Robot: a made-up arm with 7 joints. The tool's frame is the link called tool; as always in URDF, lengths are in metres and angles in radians. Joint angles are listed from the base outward.
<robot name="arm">
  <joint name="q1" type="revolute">
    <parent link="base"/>
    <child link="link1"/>
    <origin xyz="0 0 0.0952" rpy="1.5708 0 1.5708"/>
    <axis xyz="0 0 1"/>
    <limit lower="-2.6" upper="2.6"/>
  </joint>
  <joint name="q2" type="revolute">
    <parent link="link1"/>
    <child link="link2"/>
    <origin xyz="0.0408 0.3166 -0.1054" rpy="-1.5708 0 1.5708"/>
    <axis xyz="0 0 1"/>
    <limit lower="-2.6" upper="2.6"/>
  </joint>
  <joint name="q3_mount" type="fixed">
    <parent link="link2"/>
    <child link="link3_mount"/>
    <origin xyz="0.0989 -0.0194 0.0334"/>
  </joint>
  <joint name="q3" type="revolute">
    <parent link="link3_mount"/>
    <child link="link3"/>
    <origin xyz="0.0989 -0.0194 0.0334" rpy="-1.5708 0 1.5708"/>
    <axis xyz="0 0 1"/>
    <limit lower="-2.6" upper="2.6"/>
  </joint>
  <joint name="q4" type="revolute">
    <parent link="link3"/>
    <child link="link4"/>
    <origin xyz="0.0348 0.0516 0.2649" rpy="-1.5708 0 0"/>
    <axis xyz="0 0 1"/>
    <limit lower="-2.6" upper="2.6"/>
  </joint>
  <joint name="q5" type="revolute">
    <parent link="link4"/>
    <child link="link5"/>
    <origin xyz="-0.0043 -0.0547 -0.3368" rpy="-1.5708 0 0"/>
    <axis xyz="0 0 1"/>
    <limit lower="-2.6" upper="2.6"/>
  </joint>
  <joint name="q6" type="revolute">
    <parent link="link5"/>
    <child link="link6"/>
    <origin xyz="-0.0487 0.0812 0.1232" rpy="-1.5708 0 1.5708"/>
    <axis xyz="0 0 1"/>
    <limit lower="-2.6" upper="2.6"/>
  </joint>
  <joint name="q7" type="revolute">
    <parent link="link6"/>
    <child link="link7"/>
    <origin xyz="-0.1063 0.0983 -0.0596" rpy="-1.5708 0 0"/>
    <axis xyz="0 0 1"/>
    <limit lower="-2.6" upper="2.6"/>
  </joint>
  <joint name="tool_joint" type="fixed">
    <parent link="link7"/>
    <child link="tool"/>
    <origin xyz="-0.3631 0.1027 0.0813" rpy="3.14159 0 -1.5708"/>
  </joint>
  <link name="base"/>
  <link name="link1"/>
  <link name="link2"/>
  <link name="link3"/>
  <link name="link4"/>
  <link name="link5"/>
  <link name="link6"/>
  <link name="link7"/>
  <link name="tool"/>
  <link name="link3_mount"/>
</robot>
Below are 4 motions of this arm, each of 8 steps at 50 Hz.
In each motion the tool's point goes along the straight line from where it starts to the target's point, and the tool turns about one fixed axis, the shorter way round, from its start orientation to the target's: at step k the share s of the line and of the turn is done. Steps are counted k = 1, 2, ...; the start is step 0. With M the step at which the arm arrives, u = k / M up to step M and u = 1 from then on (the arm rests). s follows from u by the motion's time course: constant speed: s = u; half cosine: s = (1 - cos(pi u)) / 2; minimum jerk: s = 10 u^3 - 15 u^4 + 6 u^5.
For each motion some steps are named. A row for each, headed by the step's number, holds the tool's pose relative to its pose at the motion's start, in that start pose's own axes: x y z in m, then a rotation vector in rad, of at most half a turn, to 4 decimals.
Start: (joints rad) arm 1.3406 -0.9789 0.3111 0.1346 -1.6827 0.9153 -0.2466
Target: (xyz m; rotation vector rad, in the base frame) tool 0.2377 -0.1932 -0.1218 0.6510 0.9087 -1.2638
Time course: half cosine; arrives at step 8
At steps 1, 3, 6, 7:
1: 0.0001 0.0001 -0.0001 0.0008 -0.0003 0.0010
3: 0.0009 0.0006 -0.0009 0.0064 -0.0024 0.0083
6: 0.0025 0.0016 -0.0026 0.0178 -0.0068 0.0231
7: 0.0028 0.0018 -0.0030 0.0200 -0.0076 0.0260

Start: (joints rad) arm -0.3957 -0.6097 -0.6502 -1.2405 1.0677 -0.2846 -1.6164
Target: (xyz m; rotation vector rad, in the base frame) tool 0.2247 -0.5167 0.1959 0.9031 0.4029 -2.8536
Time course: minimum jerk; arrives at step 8
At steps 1, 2, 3, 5, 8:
1: 0.0002 0.0000 -0.0006 -0.0008 -0.0023 0.0012
2: 0.0012 -0.0001 -0.0038 -0.0052 -0.0149 0.0077
3: 0.0033 -0.0004 -0.0101 -0.0139 -0.0397 0.0205
5: 0.0086 -0.0009 -0.0266 -0.0366 -0.1046 0.0540
8: 0.0119 -0.0013 -0.0366 -0.0505 -0.1443 0.0745

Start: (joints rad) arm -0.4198 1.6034 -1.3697 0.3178 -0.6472 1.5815 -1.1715
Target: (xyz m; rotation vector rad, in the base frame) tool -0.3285 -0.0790 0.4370 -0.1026 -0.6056 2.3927
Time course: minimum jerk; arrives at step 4
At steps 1, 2, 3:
1: 0.0002 0.0003 -0.0005 -0.0023 0.0015 -0.0014
2: 0.0010 0.0017 -0.0026 -0.0109 0.0075 -0.0070
3: 0.0019 0.0030 -0.0046 -0.0195 0.0134 -0.0125

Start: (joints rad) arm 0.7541 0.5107 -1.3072 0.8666 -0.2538 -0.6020 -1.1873
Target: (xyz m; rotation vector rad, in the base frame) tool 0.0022 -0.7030 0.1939 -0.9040 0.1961 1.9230
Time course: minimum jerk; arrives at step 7
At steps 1, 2, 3, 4, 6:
1: -0.0010 -0.0007 0.0008 0.0001 0.0004 0.0024
2: -0.0063 -0.0045 0.0050 0.0003 0.0026 0.0150
3: -0.0161 -0.0114 0.0127 0.0008 0.0065 0.0382
4: -0.0277 -0.0196 0.0218 0.0014 0.0112 0.0657
6: -0.0428 -0.0303 0.0337 0.0022 0.0172 0.1015

